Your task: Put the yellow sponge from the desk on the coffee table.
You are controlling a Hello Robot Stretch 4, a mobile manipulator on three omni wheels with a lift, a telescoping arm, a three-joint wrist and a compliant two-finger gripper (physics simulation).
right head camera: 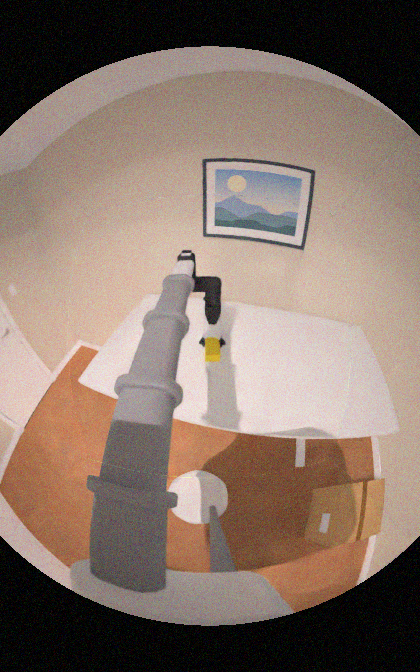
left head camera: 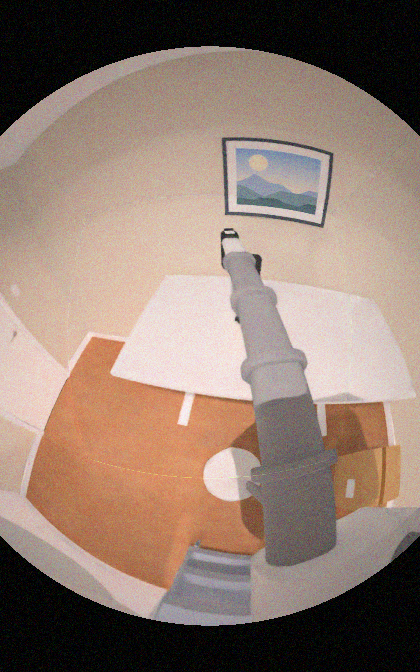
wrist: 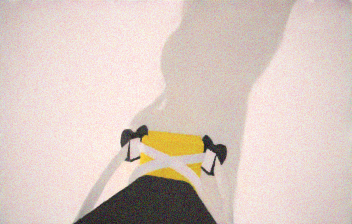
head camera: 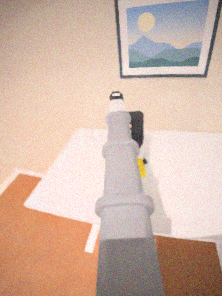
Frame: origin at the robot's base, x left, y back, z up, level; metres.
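Seen in the pictures: gripper, fingertip midpoint: (wrist: 174,142).
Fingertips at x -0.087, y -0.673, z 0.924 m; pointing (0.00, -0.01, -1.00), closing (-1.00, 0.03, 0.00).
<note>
A point is followed by its place in that frame.
The yellow sponge (head camera: 142,168) {x -0.108, y -0.604, z 0.968 m} (right head camera: 212,351) (wrist: 175,142) {x -0.090, y -0.683, z 0.969 m} is a small block at the white desk (head camera: 190,195) {x -0.316, y -0.448, z 0.922 m} (left head camera: 190,340) (right head camera: 300,370) (wrist: 60,75) {x 0.061, y -0.736, z 0.922 m}. My gripper (right head camera: 212,342) (wrist: 174,142) {x -0.087, y -0.673, z 0.924 m} points down over it, with one dark fingertip against each side. It is shut on the sponge. The sponge is at or very near the desk top; whether a gap lies below it I cannot tell. The arm hides the sponge in the left head view and partly covers it in the head view. I cannot make out a coffee table in these views.
A framed picture (head camera: 167,42) {x -0.322, y -1.046, z 1.512 m} (left head camera: 277,182) (right head camera: 257,202) hangs on the wall behind the desk. A round white object (left head camera: 230,474) (right head camera: 192,496) stands in front of the desk. A wooden drawer unit (left head camera: 367,472) (right head camera: 340,510) is at the right. A blue-grey object (left head camera: 215,582) lies at the bottom.
</note>
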